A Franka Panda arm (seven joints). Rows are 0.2 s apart.
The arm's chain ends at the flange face. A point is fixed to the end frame.
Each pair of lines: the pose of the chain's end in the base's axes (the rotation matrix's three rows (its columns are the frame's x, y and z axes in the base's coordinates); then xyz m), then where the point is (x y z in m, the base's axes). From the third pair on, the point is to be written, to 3 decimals.
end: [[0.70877 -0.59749 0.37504], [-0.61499 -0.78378 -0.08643], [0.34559 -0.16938 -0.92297]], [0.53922 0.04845 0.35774]
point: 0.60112 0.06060 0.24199
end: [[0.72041 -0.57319 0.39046], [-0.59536 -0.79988 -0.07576], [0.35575 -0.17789 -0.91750]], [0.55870 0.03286 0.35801]
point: 0.62189 0.04675 0.24316
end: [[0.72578 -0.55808 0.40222], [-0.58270 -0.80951 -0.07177], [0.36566 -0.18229 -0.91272]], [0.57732 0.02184 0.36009]
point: 0.642 0.036 0.246
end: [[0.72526 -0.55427 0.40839], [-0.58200 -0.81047 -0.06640], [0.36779 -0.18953 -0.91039]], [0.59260 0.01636 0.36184]
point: 0.658 0.032 0.248
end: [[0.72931 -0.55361 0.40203], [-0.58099 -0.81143 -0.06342], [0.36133 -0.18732 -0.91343]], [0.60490 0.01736 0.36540]
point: 0.669 0.033 0.251
